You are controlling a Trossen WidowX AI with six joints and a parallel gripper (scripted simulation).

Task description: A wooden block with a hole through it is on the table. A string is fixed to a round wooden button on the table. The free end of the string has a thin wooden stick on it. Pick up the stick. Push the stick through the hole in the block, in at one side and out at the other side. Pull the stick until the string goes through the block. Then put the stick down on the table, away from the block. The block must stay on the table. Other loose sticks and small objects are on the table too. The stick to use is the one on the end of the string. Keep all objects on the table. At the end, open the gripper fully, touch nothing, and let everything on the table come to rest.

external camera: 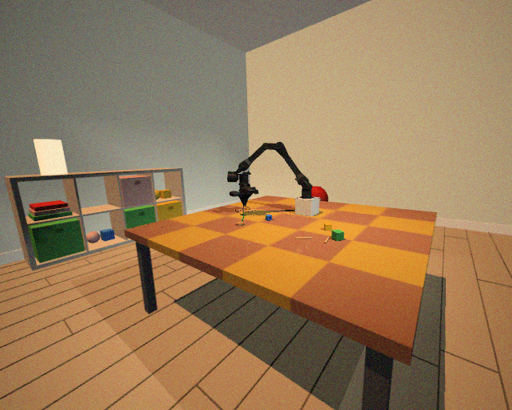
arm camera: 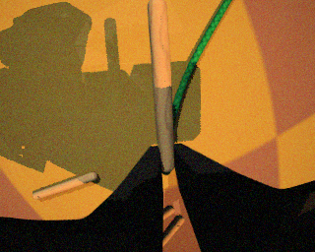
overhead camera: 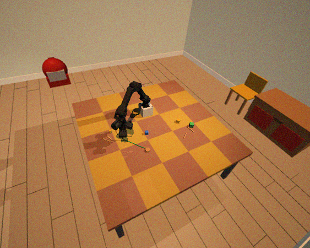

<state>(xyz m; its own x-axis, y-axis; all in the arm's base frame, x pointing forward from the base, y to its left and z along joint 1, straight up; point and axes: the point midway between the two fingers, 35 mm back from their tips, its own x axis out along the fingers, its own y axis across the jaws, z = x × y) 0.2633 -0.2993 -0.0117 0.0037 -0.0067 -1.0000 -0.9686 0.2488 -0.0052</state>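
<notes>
Now: gripper tip 1 cm short of the blue cube, 21 cm to the right of it and 4 cm above it. The rest, counted from my gripper tip: round wooden button 18 cm ahead, 16 cm to the left, 5 cm below; thin wooden stick 2 cm to the left; yellow cube 3 cm behind, 57 cm to the left, 4 cm below.
</notes>
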